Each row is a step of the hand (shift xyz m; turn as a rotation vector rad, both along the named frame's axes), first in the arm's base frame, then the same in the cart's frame.
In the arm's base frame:
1: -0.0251 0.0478 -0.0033 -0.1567 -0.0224 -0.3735
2: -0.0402 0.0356 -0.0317 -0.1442 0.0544 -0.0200
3: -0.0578 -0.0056 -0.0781 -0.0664 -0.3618 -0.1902
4: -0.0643 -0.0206 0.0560 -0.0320 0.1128 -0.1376
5: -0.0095 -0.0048 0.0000 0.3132 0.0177 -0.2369
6: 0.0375 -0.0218 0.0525 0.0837 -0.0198 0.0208
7: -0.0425 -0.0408 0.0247 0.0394 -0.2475 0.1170
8: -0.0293 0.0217 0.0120 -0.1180 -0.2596 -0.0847
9: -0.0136 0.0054 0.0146 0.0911 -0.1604 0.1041
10: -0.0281 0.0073 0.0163 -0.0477 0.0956 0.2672
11: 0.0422 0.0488 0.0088 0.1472 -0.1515 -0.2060
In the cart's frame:
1: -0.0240 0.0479 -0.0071 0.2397 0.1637 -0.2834
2: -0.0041 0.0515 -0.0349 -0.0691 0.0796 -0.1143
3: 0.0385 0.0373 -0.0812 0.2370 -0.2310 -0.2489
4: -0.0703 -0.0322 -0.0414 0.0630 0.1641 -0.0420
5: -0.0030 -0.0028 -0.0098 0.3386 0.0677 0.1878
6: -0.0186 -0.0477 0.0450 0.0289 -0.0396 0.0737
7: -0.0279 -0.0402 -0.0410 -0.0008 -0.2766 -0.0040
8: -0.0306 0.0188 -0.0136 0.0939 -0.1768 -0.2200
9: -0.0202 0.0007 -0.0045 0.0074 -0.2015 0.0648
10: -0.0291 0.0040 -0.0158 -0.2722 -0.0212 0.0909
11: -0.0023 0.0331 0.0560 0.2866 -0.0703 -0.0003

